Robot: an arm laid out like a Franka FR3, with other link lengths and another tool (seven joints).
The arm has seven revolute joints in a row. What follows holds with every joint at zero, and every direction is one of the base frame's.
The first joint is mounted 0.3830 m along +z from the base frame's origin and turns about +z.
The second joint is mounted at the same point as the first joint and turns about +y.
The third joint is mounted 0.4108 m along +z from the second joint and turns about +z.
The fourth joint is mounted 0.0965 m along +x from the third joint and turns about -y.
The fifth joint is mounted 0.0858 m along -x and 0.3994 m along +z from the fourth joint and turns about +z.
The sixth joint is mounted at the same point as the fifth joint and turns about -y.
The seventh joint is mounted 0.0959 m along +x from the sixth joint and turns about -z.
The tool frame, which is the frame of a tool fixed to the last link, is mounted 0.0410 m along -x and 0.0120 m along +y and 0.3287 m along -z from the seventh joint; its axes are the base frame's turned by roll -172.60, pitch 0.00 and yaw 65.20 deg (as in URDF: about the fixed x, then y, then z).
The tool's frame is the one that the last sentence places.
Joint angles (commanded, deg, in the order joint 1, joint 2, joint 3, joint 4, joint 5, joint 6, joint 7), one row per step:
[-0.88, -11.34, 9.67, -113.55, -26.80, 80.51, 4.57]
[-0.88, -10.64, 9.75, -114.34, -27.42, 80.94, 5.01]
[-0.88, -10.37, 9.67, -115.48, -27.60, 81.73, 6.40]
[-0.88, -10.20, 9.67, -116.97, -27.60, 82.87, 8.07]
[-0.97, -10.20, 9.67, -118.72, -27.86, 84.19, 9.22]
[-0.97, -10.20, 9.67, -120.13, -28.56, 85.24, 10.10]
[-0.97, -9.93, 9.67, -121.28, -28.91, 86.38, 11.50]
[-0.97, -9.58, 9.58, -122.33, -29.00, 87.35, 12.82]
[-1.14, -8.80, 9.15, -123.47, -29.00, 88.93, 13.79]
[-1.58, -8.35, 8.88, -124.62, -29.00, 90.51, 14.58]
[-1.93, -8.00, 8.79, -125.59, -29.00, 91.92, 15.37]
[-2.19, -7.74, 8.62, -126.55, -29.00, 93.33, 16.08]
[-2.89, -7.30, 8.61, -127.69, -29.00, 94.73, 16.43]
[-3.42, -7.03, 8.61, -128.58, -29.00, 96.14, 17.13]
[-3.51, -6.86, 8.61, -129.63, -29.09, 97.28, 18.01]
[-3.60, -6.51, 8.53, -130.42, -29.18, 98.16, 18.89]
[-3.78, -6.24, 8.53, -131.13, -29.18, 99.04, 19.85]
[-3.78, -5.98, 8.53, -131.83, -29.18, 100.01, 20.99]
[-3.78, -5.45, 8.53, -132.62, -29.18, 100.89, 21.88]
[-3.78, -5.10, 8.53, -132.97, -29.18, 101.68, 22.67]
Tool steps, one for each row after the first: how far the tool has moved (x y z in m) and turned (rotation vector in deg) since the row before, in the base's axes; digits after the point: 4 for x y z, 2 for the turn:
[0.0008, -0.0028, -0.0085, -0.74, 0.80, 0.04]
[-0.0009, -0.0011, -0.0097, -0.53, -0.03, -0.80]
[-0.0014, 0.0005, -0.0122, -0.42, -0.21, -0.83]
[-0.0024, -0.0018, -0.0120, -0.49, -0.03, -0.35]
[-0.0014, -0.0034, -0.0084, -0.83, -0.05, 0.00]
[0.0003, -0.0010, -0.0099, -0.57, -0.36, -0.46]
[-0.0007, -0.0004, -0.0102, -0.32, -0.16, -0.65]
[0.0011, -0.0028, -0.0147, 0.12, 0.06, -0.64]
[0.0001, -0.0035, -0.0125, 0.16, -0.16, -0.62]
[0.0005, -0.0017, -0.0105, 0.11, -0.29, -0.44]
[0.0003, -0.0015, -0.0098, 0.16, -0.35, -0.38]
[-0.0018, -0.0036, -0.0117, 0.25, 0.21, -0.39]
[0.0001, -0.0020, -0.0094, 0.17, -0.40, -0.49]
[-0.0017, 0.0001, -0.0090, -0.06, -0.21, -0.27]
[-0.0015, -0.0004, -0.0083, -0.09, -0.07, -0.46]
[-0.0012, 0.0001, -0.0075, -0.05, -0.27, -0.58]
[-0.0004, 0.0015, -0.0076, -0.07, -0.45, -0.51]
[-0.0020, 0.0012, -0.0095, 0.00, 0.11, -0.36]
[0.0011, 0.0014, -0.0058, 0.03, -0.37, -0.32]

